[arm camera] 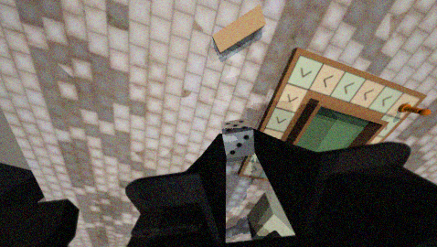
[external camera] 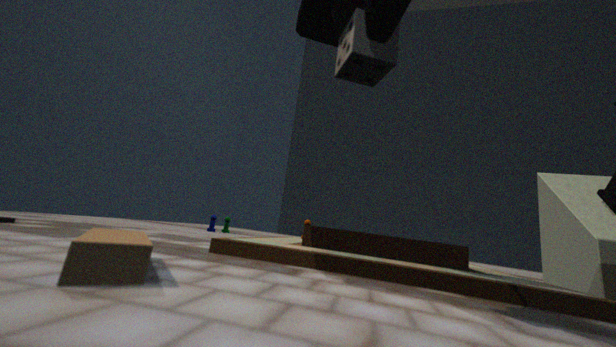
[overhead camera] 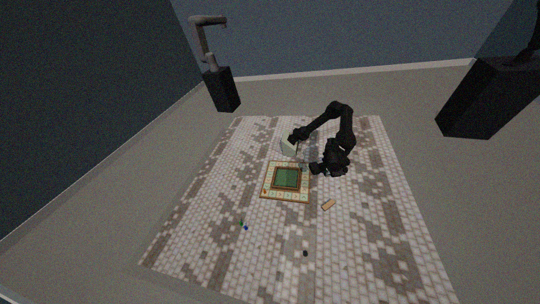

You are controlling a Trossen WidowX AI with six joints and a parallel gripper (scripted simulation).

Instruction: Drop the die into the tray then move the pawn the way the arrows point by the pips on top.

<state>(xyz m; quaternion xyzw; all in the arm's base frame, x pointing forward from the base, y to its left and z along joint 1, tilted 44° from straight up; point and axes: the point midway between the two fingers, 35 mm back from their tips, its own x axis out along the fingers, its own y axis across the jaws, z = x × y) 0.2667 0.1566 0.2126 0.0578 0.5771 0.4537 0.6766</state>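
The orange pawn is 13 cm ahead of my gripper tip, 32 cm to the right of it and 10 cm below it. From my gripper tip the other things lie so: small wooden block (11 cm ahead, 3 cm to the left, 12 cm below); then white die (right at my gripper tip); then green dice tray (1 cm ahead, 23 cm to the right, 12 cm below).
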